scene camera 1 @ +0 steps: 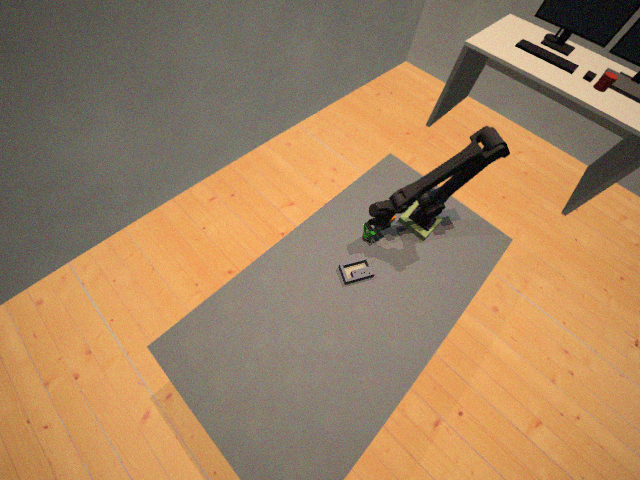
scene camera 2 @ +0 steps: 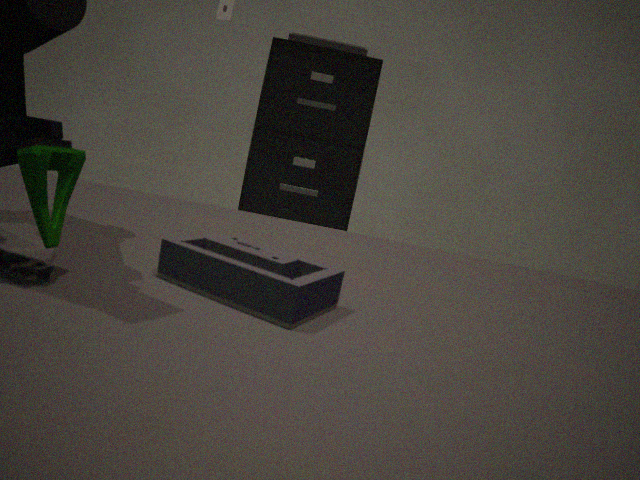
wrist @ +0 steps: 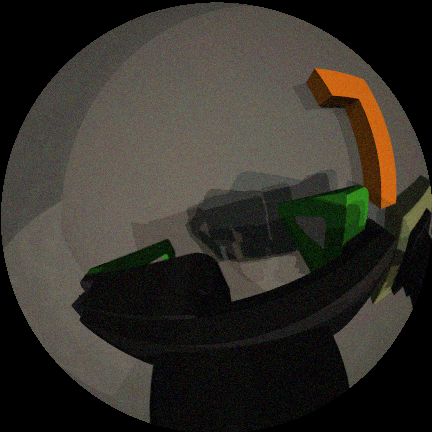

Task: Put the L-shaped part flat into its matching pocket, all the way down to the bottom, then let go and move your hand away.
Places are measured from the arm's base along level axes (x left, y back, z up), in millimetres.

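Pixels of known places: gripper, fingertip midpoint: (scene camera 1: 370,234) (scene camera 2: 6,253) (wrist: 223,228); arm's base, origin of the base link: (scene camera 1: 421,219).
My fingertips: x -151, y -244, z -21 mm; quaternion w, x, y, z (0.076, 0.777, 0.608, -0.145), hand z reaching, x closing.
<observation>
Ahead of a thing's pixels: the offset from my fingertips to its top centre. "pt": to the spot under its first point. Level surfaces: height alone.
The orange L-shaped part @(dx -18, dy +145, dz +14 mm) (wrist: 377,130) lies flat on the mat at the upper right of the wrist view, beyond my right finger and apart from it. A small orange bit of the part @(pt dx +37, dy +143, dz +11 mm) (scene camera 1: 392,219) shows beside the arm in scene camera 1; it does not show in scene camera 2. The dark grey pocket block @(dx +65, dy -203, dz +21 mm) (scene camera 1: 361,273) (scene camera 2: 227,281) sits on the mat, with an L-shaped recess around a raised corner and a pale floor in scene camera 1. My gripper (scene camera 1: 370,235) (wrist: 223,228) is open and empty, above the mat between block and arm base. One green finger shows at the left of scene camera 2.
The arm's pale green base (scene camera 1: 424,232) stands on the grey mat @(dz -16 mm) (scene camera 1: 310,361), close behind the orange part. A desk (scene camera 1: 558,87) with monitors, a keyboard and a red cup (scene camera 1: 605,81) stands at the back right. A dark cabinet (scene camera 2: 310,134) stands behind the block in scene camera 2.
</observation>
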